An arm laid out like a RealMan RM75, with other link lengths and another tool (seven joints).
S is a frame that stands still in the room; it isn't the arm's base.
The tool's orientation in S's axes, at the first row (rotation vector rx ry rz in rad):
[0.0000 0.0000 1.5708]
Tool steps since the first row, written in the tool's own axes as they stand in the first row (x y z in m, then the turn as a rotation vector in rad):
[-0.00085 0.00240 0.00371 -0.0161 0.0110 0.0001]
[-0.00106 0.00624 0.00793 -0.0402 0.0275 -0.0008]
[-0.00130 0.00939 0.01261 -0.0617 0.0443 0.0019]
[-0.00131 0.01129 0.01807 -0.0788 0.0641 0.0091]
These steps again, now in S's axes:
[-0.00240 -0.00085 0.00371 -0.0110 -0.0161 0.0001]
[-0.00624 -0.00106 0.00793 -0.0275 -0.0402 -0.0008]
[-0.00939 -0.00130 0.01261 -0.0443 -0.0617 0.0019]
[-0.01129 -0.00131 0.01807 -0.0641 -0.0788 0.0091]

